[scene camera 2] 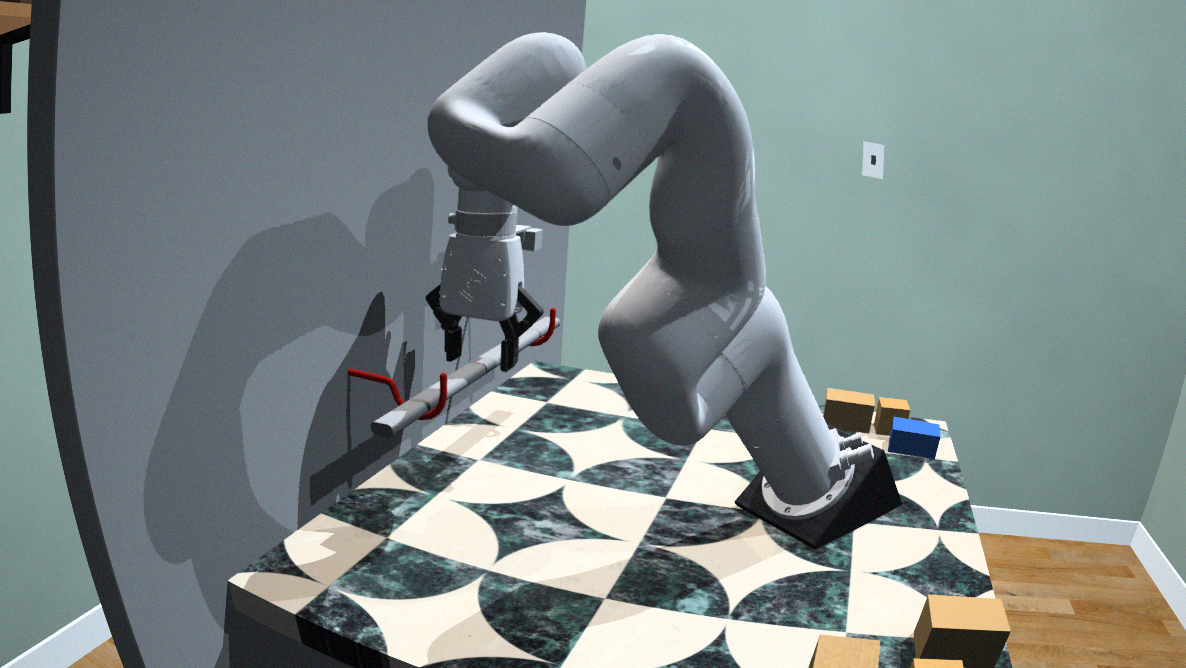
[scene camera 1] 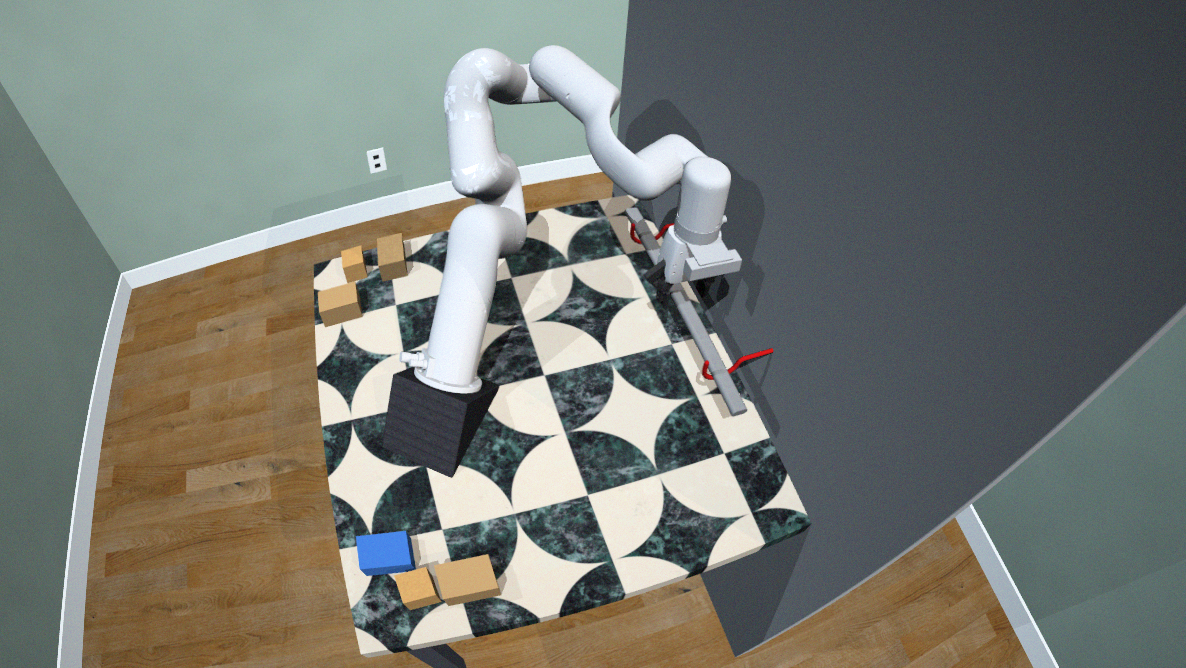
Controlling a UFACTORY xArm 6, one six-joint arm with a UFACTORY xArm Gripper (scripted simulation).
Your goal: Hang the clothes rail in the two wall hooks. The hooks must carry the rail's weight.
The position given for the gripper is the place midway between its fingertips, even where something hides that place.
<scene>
In view: the gripper (scene camera 2: pixel 480 364), a grey clothes rail (scene camera 2: pixel 402 416), a blue block (scene camera 1: pixel 386 553) and a dark wall panel (scene camera 2: pixel 227 212).
The grey clothes rail also shows in scene camera 1 (scene camera 1: pixel 717 368). The blue block shows as well in scene camera 2 (scene camera 2: pixel 909 437).
</scene>
